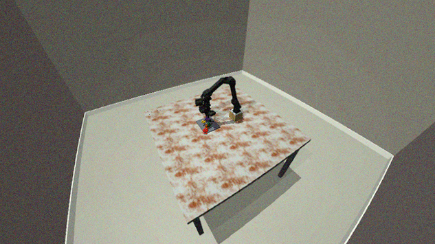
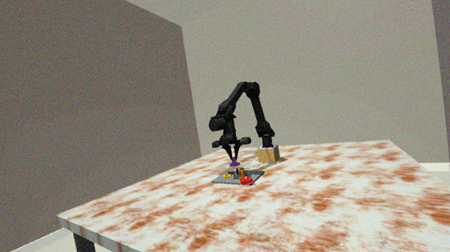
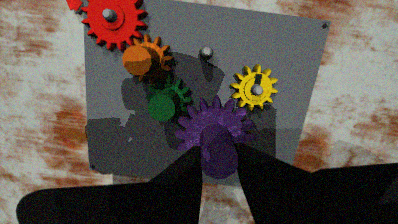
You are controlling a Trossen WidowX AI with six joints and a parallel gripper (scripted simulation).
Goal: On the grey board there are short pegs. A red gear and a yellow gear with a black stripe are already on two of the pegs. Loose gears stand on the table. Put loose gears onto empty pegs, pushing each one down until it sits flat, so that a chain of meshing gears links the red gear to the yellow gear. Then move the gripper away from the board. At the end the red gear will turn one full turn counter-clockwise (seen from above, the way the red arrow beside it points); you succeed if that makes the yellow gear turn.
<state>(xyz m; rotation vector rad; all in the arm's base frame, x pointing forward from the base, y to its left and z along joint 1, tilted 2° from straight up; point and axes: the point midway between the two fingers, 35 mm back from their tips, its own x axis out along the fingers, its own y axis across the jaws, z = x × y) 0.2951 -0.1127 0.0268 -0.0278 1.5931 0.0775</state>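
Now: the purple gear 1 cm below my gripper tip. The rest, counted from my gripper tip: green gear (6 cm below, 4 cm to the left, 2 cm ahead); yellow gear (7 cm below, 4 cm to the right, 2 cm ahead); orange gear (6 cm below, 5 cm to the left, 5 cm ahead).
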